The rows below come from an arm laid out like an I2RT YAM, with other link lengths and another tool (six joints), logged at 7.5 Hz.
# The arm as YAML. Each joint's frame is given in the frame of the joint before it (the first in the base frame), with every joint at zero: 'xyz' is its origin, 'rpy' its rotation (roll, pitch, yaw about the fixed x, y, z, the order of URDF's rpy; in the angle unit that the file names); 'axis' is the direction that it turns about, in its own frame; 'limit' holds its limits. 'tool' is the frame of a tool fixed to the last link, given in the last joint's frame.
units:
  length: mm
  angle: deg
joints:
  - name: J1
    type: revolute
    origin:
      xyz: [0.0, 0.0, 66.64]
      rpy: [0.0, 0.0, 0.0]
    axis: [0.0, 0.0, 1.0]
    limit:
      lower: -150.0
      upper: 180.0
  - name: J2
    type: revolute
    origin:
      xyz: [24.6, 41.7, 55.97]
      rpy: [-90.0, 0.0, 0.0]
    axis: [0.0, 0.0, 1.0]
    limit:
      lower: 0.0
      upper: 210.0
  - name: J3
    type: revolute
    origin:
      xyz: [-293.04, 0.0, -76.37]
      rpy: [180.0, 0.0, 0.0]
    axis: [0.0, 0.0, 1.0]
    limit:
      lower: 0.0
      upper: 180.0
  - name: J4
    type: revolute
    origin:
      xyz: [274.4, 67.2, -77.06]
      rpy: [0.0, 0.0, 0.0]
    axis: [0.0, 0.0, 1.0]
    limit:
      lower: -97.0
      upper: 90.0
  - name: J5
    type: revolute
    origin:
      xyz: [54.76, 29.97, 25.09]
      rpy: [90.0, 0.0, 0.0]
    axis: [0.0, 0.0, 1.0]
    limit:
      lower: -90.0
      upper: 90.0
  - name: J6
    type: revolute
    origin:
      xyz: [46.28, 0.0, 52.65]
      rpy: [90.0, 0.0, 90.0]
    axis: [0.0, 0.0, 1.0]
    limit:
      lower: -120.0
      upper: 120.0
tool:
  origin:
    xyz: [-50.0, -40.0, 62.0]
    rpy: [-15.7, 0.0, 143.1]
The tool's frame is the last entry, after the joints.
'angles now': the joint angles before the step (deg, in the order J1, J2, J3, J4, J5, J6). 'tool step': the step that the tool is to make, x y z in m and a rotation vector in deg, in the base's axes. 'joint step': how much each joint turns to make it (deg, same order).
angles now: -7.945 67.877 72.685 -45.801 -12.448 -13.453
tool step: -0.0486 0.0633 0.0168 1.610 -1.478 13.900
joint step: 11.600 -4.656 0.009 -3.306 -2.829 -0.230
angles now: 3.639 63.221 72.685 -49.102 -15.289 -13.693
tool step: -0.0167 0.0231 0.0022 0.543 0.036 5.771
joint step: 5.101 -0.618 -0.002 -0.597 -0.863 -0.009
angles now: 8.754 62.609 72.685 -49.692 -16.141 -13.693
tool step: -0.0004 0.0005 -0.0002 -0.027 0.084 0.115
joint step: 0.128 0.004 0.000 -0.084 0.019 -0.002
